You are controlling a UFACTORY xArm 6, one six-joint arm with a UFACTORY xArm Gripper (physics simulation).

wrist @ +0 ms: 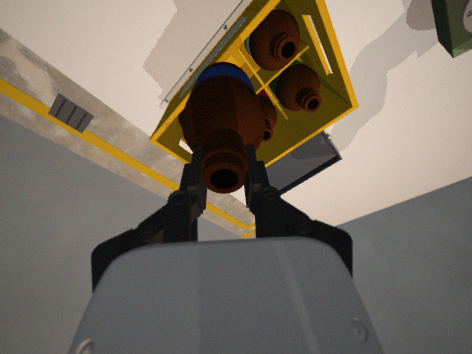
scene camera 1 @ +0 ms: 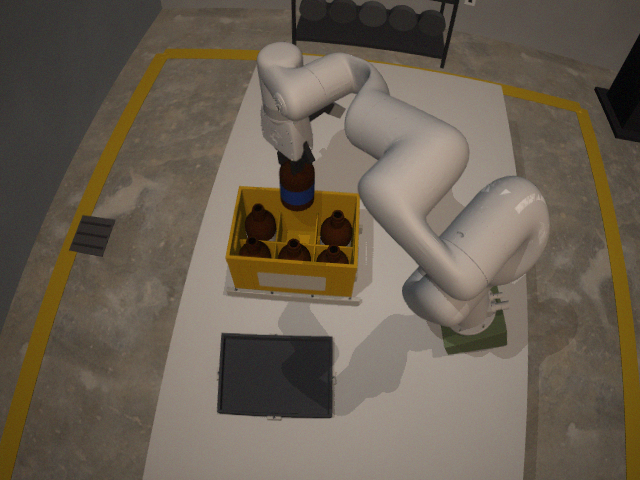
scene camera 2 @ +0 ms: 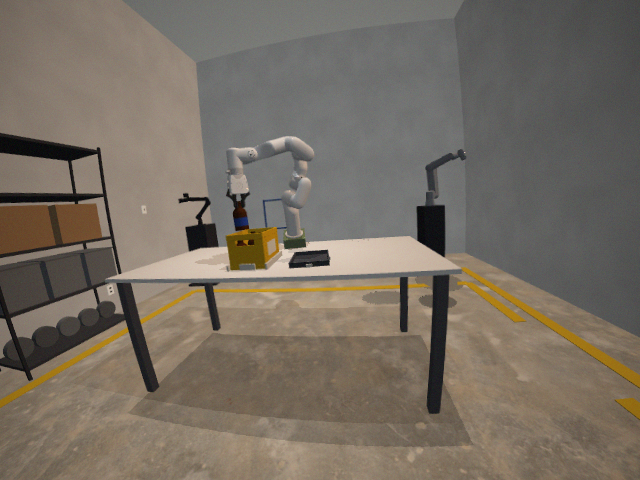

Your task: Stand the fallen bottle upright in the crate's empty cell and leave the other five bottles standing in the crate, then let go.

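Where they show: gripper, fingertip midpoint: [wrist: 224,159] [scene camera 1: 291,165] [scene camera 2: 239,207]; arm's base, origin of the base link: [scene camera 2: 294,234].
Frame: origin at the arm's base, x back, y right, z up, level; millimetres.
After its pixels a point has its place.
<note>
My gripper [scene camera 1: 296,164] @(y 208, x -410, z 211 mm) [scene camera 2: 238,199] @(y 208, x -410, z 211 mm) [wrist: 224,159] @(y 208, x -410, z 211 mm) is shut on the neck of a brown bottle [scene camera 1: 297,180] @(y 183, x -397, z 195 mm) [scene camera 2: 240,212] @(y 199, x -432, z 187 mm) [wrist: 220,112] @(y 236, x -385, z 205 mm) with a blue band. The bottle hangs upright over the empty back-middle cell of the yellow crate [scene camera 1: 338,280] @(y 55, x -303, z 15 mm) [scene camera 2: 247,256] @(y 149, x -539, z -27 mm) [wrist: 338,55] @(y 144, x -270, z 82 mm). In scene camera 1 its base shows in front of the crate's back rim; its exact height over the rim is unclear. Five brown bottles stand in the other cells: back left [scene camera 1: 260,225] @(y 175, x -483, z 31 mm), back right [scene camera 1: 336,231] @(y 168, x -312, z 32 mm), and three in the front row [scene camera 1: 254,250] @(y 97, x -486, z 54 mm) [scene camera 1: 294,251] @(y 97, x -400, z 60 mm) [scene camera 1: 332,255] @(y 87, x -319, z 67 mm).
The crate stands behind a low pale rail [scene camera 1: 294,297] @(y 46, x -400, z -67 mm) on the white table [scene camera 1: 439,413] @(y -226, x -56, z -93 mm) [scene camera 2: 361,258] @(y -406, x -465, z -93 mm). A dark shallow tray [scene camera 1: 253,382] @(y -163, x -481, z -88 mm) [scene camera 2: 309,259] @(y -140, x -430, z -88 mm) lies near the crate. The arm's green base block [scene camera 1: 478,338] @(y -72, x 15, z 1 mm) [scene camera 2: 294,241] @(y -7, x -63, z -43 mm) is to the right in scene camera 1.
</note>
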